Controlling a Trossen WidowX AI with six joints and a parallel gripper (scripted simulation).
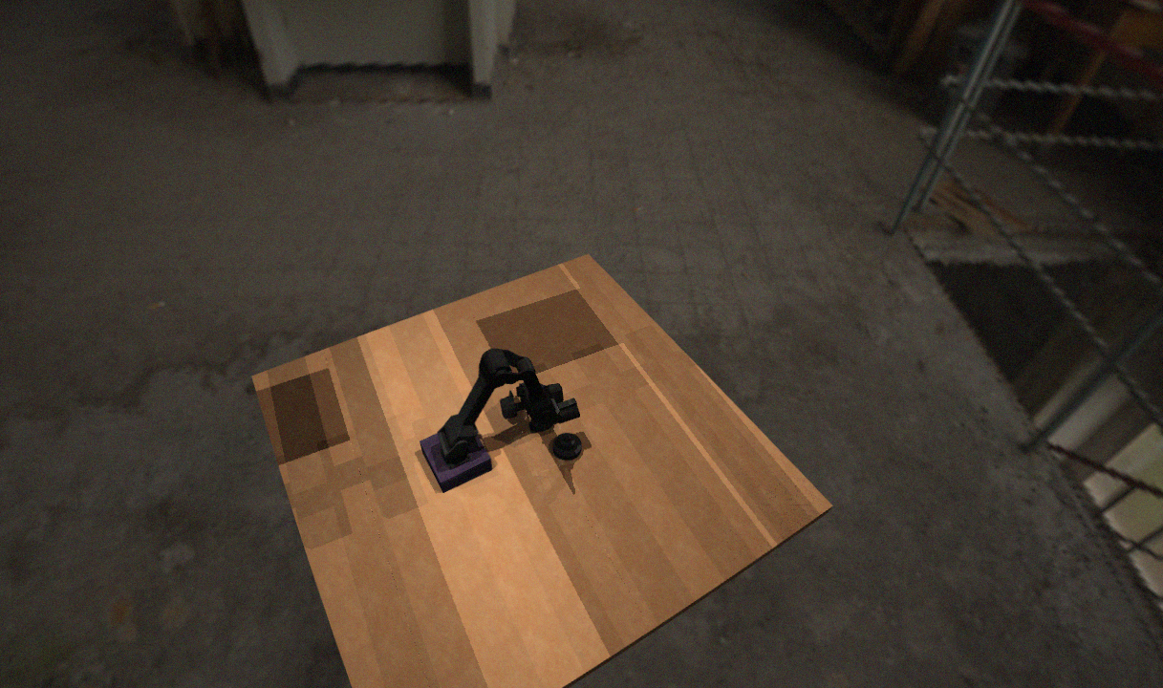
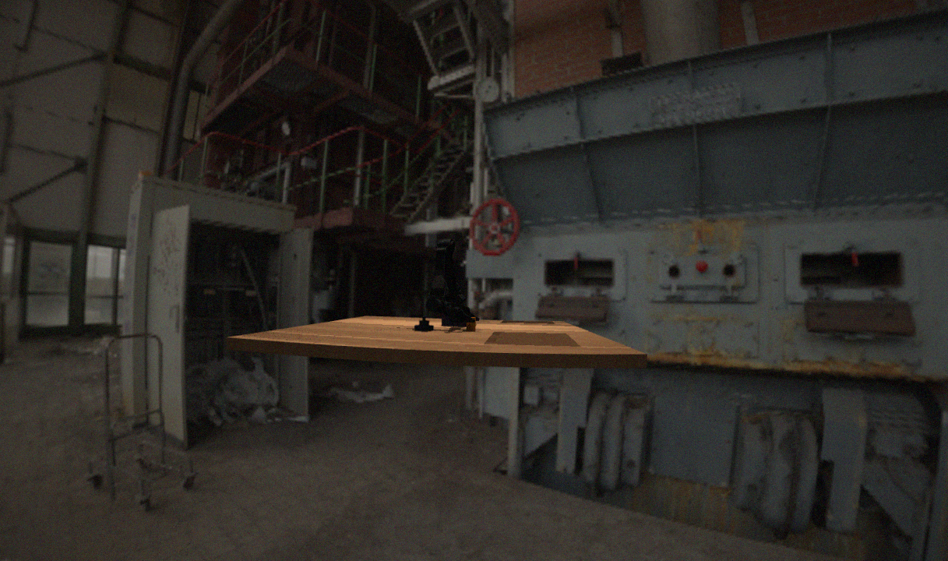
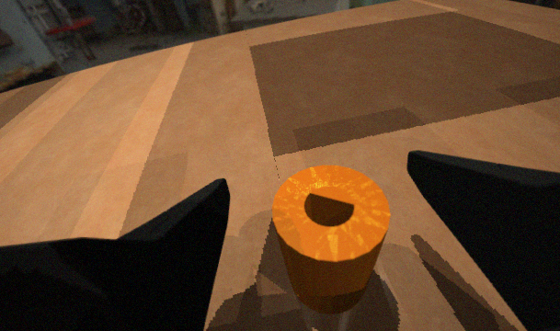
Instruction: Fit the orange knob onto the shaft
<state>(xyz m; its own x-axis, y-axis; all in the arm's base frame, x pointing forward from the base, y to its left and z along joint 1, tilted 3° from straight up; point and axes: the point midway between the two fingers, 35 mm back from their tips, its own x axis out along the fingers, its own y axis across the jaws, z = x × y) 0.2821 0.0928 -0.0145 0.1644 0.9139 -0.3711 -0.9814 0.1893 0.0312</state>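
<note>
The orange knob lies 30 mm to the right of my gripper tip, 20 mm below it and 10 mm behind it. Also, from my gripper tip: dark pedestal 230 mm to the right, 20 mm below, 10 mm ahead.
</note>
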